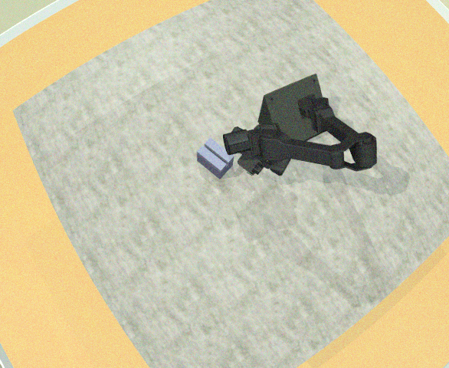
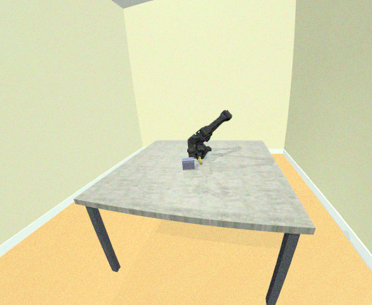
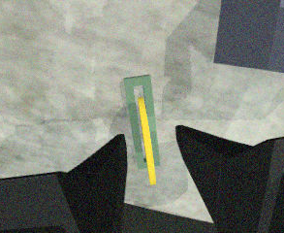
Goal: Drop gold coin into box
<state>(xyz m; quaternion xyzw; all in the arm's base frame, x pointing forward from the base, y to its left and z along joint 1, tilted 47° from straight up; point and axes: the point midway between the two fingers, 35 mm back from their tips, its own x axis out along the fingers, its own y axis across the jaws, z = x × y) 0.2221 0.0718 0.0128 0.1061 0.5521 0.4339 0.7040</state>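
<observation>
My gripper tip is right at the gold coin.
</observation>
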